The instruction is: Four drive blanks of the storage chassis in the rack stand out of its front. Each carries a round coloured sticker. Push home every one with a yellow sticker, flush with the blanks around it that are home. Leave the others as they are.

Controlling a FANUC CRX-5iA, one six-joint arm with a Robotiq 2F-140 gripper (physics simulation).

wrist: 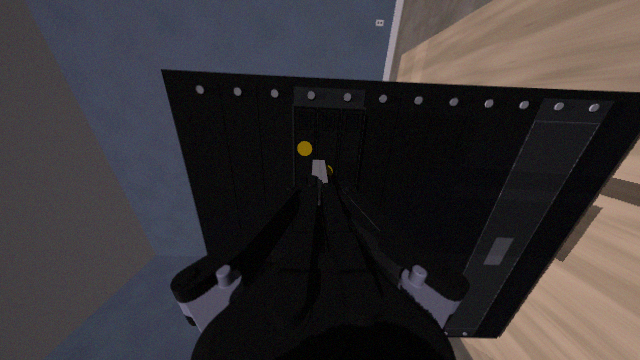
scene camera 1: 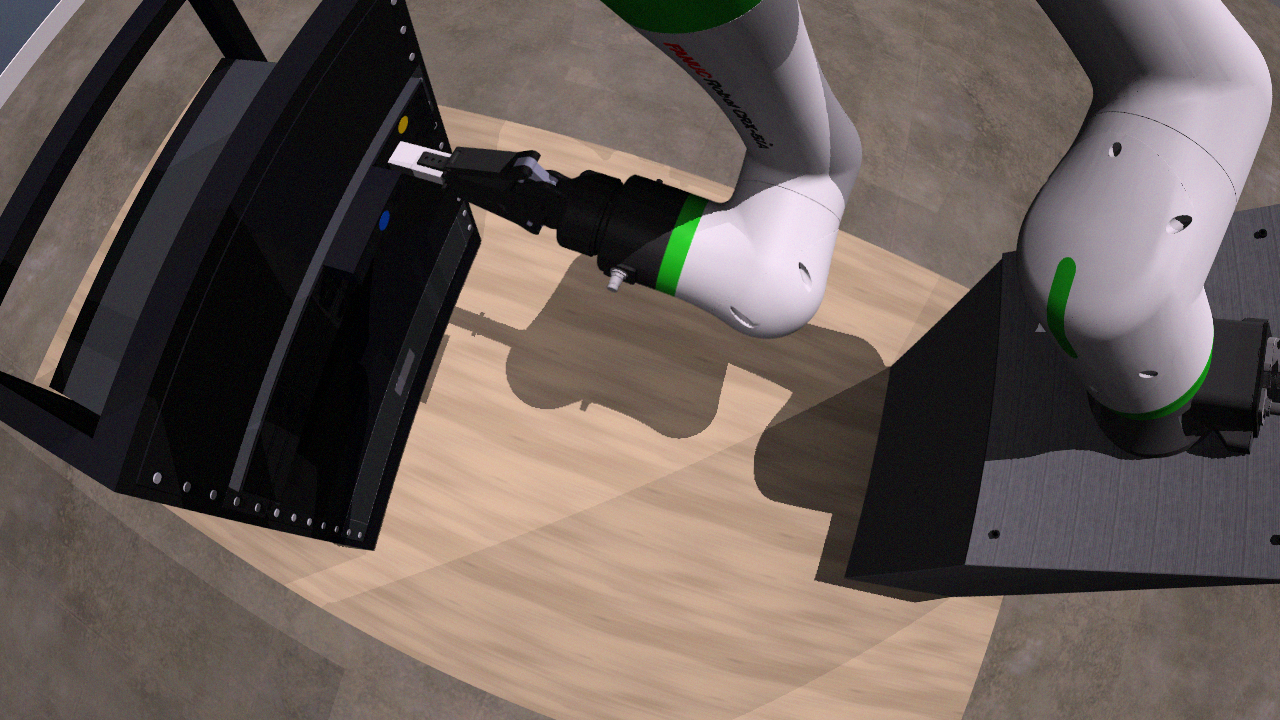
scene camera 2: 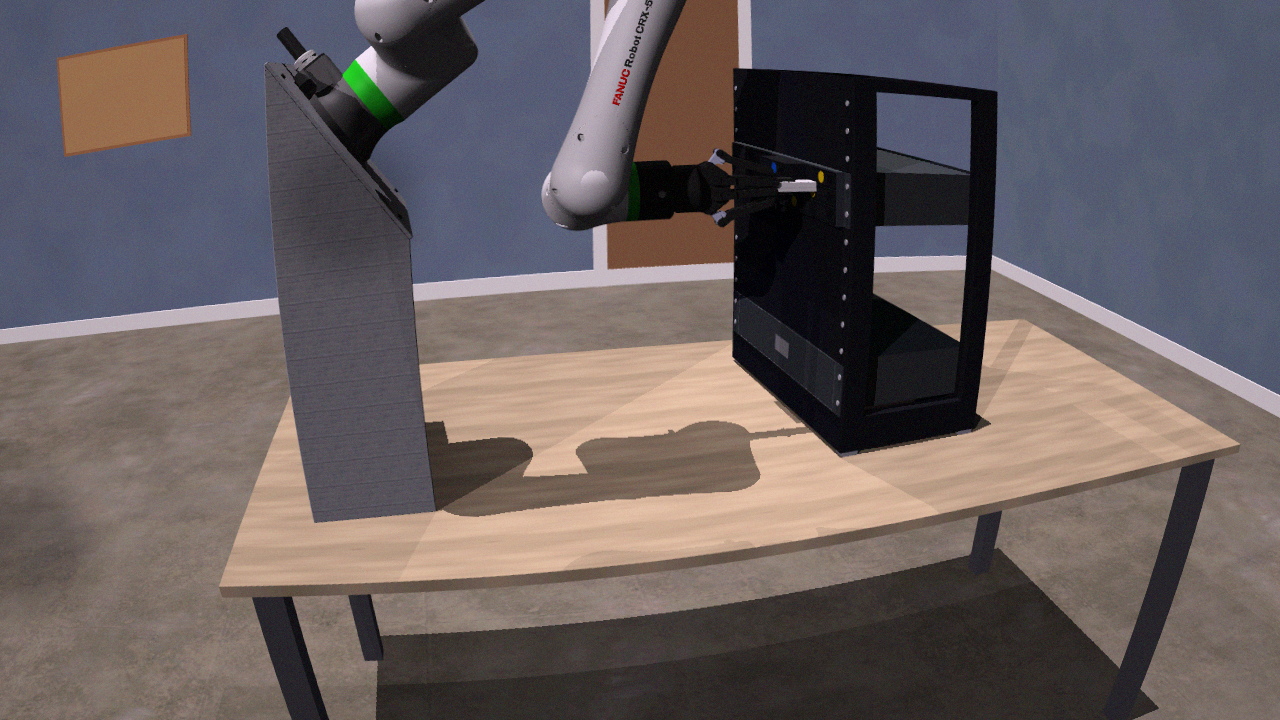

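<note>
The storage chassis [scene camera 2: 926, 198] [wrist: 329, 97] sits in the upper part of the black rack [scene camera 2: 859, 268]. One yellow sticker [scene camera 1: 402, 124] [scene camera 2: 820, 177] [wrist: 304, 148] shows fully, close to my fingertips. A second yellow sticker [scene camera 2: 813, 194] is mostly hidden behind the fingertips in scene camera 2, and a third yellow sticker [scene camera 2: 793, 201] shows just below them. A part-hidden yellow sticker [wrist: 329, 170] shows beside the tips in the wrist view. A blue sticker [scene camera 1: 384, 220] [scene camera 2: 774, 167] is farther along the front. My gripper [scene camera 1: 409, 156] [scene camera 2: 798, 186] [wrist: 318, 169] is shut and empty, tips at the chassis front; contact is unclear.
A lower grey unit [scene camera 1: 405, 371] [scene camera 2: 781, 344] [wrist: 499, 251] is in the bottom of the rack. The arm's slanted grey pedestal [scene camera 1: 1118, 510] [scene camera 2: 353, 358] stands on the wooden table [scene camera 1: 626, 537] [scene camera 2: 626, 537], opposite the rack. The rack's edges and screw rows surround the chassis front.
</note>
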